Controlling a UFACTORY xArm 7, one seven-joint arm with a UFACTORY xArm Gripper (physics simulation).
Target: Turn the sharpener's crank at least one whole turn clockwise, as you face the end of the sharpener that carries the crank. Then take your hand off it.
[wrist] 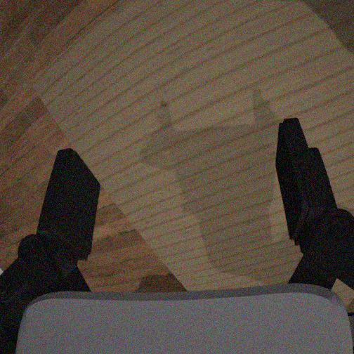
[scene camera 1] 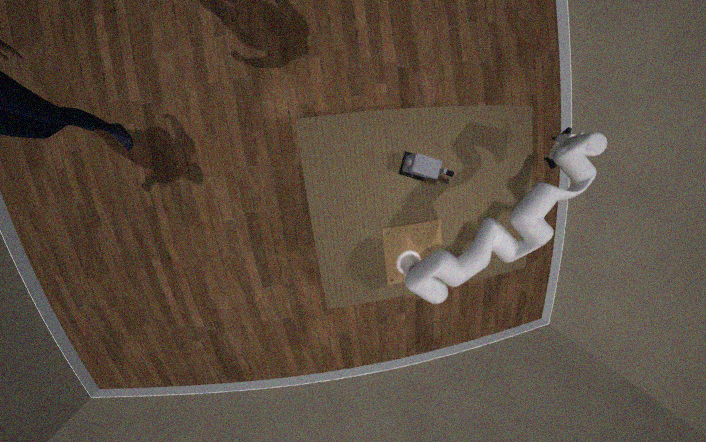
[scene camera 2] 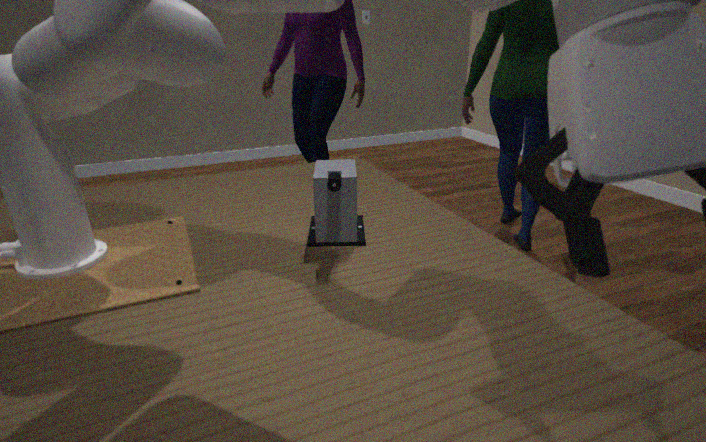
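Where they show: gripper, fingertip midpoint: point(scene camera 1: 551, 149) point(scene camera 2: 662, 265); arm's base, origin of the base link: point(scene camera 1: 408, 262) point(scene camera 2: 64, 260).
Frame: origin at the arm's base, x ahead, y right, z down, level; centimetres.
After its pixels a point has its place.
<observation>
The sharpener point(scene camera 1: 428, 166) {x 45.6, y 0.7, z -12.0 cm} point(scene camera 2: 341, 216) {x 45.4, y 6.0, z -4.9 cm}, a light grey upright box on a black base, stands on the ribbed mat point(scene camera 1: 343, 171) {x 42.6, y -32.3, z 0.8 cm} point(scene camera 2: 364, 395) {x 39.2, y 41.5, z 0.8 cm}. Its small black crank point(scene camera 1: 448, 172) {x 43.6, y 8.8, z -13.7 cm} point(scene camera 2: 333, 181) {x 42.9, y 11.4, z -13.2 cm} is near the top of the end that faces scene camera 2; the exact angle of the crank is hard to tell. My gripper point(scene camera 1: 558, 147) {x 56.4, y 55.6, z -19.6 cm} point(wrist: 177, 153) is open and empty, raised beyond the crank end, near the right edge of the mat in scene camera 1 and well apart from the sharpener. The sharpener does not show in the wrist view.
My arm point(scene camera 1: 494, 242) {x 21.3, y 15.8, z -36.3 cm} point(scene camera 2: 46, 197) {x 1.7, y 4.5, z -12.3 cm} rises from a wooden board point(scene camera 1: 419, 232) {x 15.1, y 4.3, z 0.0 cm} point(scene camera 2: 151, 260) {x 13.6, y 4.1, z 0.0 cm} beside the sharpener. A person in purple point(scene camera 2: 320, 52) stands behind the sharpener in scene camera 2, and a person in green point(scene camera 2: 521, 62) stands at the right. A white baseboard point(scene camera 1: 555, 260) runs along the wall.
</observation>
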